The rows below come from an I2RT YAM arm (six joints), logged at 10 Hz.
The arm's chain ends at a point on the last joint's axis. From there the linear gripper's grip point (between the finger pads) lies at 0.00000 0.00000 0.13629 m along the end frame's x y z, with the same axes.
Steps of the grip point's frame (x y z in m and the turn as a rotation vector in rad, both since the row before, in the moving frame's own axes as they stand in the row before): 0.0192, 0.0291, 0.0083, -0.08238, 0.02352, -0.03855; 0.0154, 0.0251, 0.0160, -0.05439, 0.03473, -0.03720; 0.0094, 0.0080, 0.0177, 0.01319, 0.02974, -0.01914; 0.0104, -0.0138, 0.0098, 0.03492, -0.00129, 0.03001; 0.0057, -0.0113, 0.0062, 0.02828, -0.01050, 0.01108; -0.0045, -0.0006, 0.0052, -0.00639, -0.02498, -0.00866
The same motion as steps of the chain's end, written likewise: 0.0158, 0.0180, 0.0088, -0.08238, 0.02352, -0.03855; 0.0105, 0.0178, 0.0163, -0.05439, 0.03473, -0.03720; 0.0054, 0.0098, 0.0178, 0.01319, 0.02974, -0.01914; 0.0105, -0.0090, 0.0099, 0.03492, -0.00129, 0.03001; 0.0071, -0.0074, 0.0063, 0.02828, -0.01050, 0.01108; -0.0011, -0.0015, 0.0052, -0.00639, -0.02498, -0.00866
